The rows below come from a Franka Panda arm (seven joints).
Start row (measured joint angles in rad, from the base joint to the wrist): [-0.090 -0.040 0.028 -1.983 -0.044 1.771 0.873]
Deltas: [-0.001 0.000 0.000 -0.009 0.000 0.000 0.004]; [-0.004 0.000 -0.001 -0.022 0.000 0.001 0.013]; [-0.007 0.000 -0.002 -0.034 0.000 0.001 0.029]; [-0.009 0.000 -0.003 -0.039 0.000 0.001 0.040]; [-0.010 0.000 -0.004 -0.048 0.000 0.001 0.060]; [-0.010 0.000 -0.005 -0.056 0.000 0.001 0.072]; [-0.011 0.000 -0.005 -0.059 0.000 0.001 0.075]
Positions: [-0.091 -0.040 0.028 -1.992 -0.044 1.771 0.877]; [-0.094 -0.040 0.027 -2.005 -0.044 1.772 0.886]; [-0.097 -0.040 0.026 -2.017 -0.044 1.772 0.902]; [-0.099 -0.040 0.025 -2.022 -0.044 1.772 0.913]; [-0.100 -0.040 0.024 -2.031 -0.044 1.772 0.933]; [-0.100 -0.040 0.023 -2.039 -0.044 1.772 0.945]; [-0.101 -0.040 0.023 -2.042 -0.044 1.772 0.948]
